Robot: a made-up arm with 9 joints. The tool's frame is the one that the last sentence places.
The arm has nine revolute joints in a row. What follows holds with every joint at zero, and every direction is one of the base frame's. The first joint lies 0.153 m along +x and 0.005 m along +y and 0.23 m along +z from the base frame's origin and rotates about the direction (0.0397, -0.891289, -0.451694), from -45.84 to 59.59 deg. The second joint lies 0.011 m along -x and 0.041 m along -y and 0.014 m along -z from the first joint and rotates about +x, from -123.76 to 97.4 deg. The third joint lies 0.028 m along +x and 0.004 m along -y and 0.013 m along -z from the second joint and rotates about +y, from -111.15 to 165.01 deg. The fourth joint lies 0.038 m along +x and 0.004 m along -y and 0.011 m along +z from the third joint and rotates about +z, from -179.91 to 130.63 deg. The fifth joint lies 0.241 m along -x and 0.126 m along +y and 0.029 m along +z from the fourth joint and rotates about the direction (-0.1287, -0.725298, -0.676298), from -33.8 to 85.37 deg. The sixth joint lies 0.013 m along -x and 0.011 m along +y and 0.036 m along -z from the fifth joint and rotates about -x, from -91.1 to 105.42 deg. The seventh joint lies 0.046 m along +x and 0.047 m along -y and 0.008 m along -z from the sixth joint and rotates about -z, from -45.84 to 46.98 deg. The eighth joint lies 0.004 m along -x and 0.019 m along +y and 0.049 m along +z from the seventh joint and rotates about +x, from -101.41 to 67.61 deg. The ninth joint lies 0.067 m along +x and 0.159 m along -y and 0.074 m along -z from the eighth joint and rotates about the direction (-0.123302, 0.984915, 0.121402), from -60.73 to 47.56 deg. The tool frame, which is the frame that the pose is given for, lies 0.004 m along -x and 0.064 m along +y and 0.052 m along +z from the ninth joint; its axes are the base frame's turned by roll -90, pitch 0 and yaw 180 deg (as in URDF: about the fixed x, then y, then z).
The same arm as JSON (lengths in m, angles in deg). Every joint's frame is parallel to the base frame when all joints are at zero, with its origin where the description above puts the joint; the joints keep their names.
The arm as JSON. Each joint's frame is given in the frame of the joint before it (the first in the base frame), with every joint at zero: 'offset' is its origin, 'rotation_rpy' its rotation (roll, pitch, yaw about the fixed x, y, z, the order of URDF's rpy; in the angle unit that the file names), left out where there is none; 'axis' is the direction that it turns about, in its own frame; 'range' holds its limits. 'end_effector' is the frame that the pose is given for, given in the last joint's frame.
{"length_unit": "m", "angle_unit": "deg", "chain": [
  {"id": "joint 1", "offset": [0.153, 0.005, 0.23], "axis": [0.0397, -0.891289, -0.451694], "range": [-45.84, 59.59]},
  {"id": "joint 2", "offset": [-0.011, -0.041, -0.014], "axis": "+x", "range": [-123.76, 97.4]},
  {"id": "joint 3", "offset": [0.028, -0.004, -0.013], "axis": "+y", "range": [-111.15, 165.01]},
  {"id": "joint 4", "offset": [0.038, -0.004, 0.011], "axis": "+z", "range": [-179.91, 130.63]},
  {"id": "joint 5", "offset": [-0.241, 0.126, 0.029], "axis": [-0.1287, -0.725298, -0.676298], "range": [-33.8, 85.37]},
  {"id": "joint 6", "offset": [-0.013, 0.011, -0.036], "axis": "-x", "range": [-91.1, 105.42]},
  {"id": "joint 7", "offset": [0.046, -0.047, -0.008], "axis": "-z", "range": [-45.84, 46.98]},
  {"id": "joint 8", "offset": [-0.004, 0.019, 0.049], "axis": "+x", "range": [-101.41, 67.61]},
  {"id": "joint 9", "offset": [0.067, -0.159, -0.074], "axis": [-0.123302, 0.984915, 0.121402], "range": [-60.73, 47.56]}
], "end_effector": {"offset": [-0.004, 0.064, 0.052], "rotation_rpy": [-90.0, 0.0, 180.0]}}

